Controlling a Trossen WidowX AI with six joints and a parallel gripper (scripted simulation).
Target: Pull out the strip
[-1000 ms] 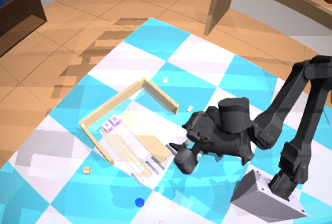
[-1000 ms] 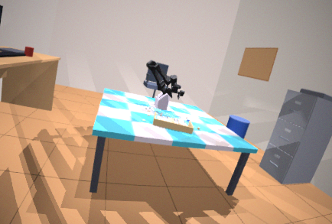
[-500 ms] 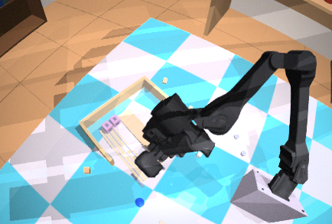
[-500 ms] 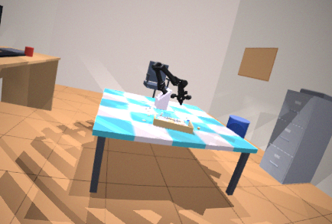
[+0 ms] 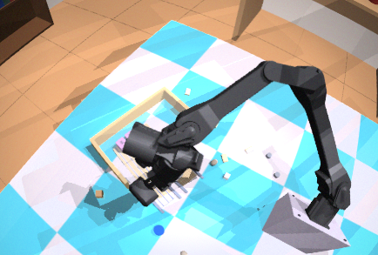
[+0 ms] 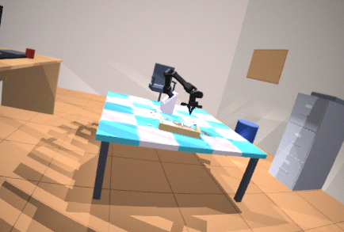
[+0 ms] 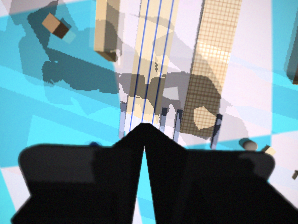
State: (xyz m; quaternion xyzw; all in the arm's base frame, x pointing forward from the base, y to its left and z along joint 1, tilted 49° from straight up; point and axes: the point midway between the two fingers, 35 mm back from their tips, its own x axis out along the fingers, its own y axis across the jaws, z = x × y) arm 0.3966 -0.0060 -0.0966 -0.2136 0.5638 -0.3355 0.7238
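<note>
The blue disc is 110 mm to the left of my gripper tip, 100 mm below it and 60 mm behind it. Also, from my gripper tip: tan gridded strip 110 mm to the right, 100 mm below, 60 mm ahead.
</note>
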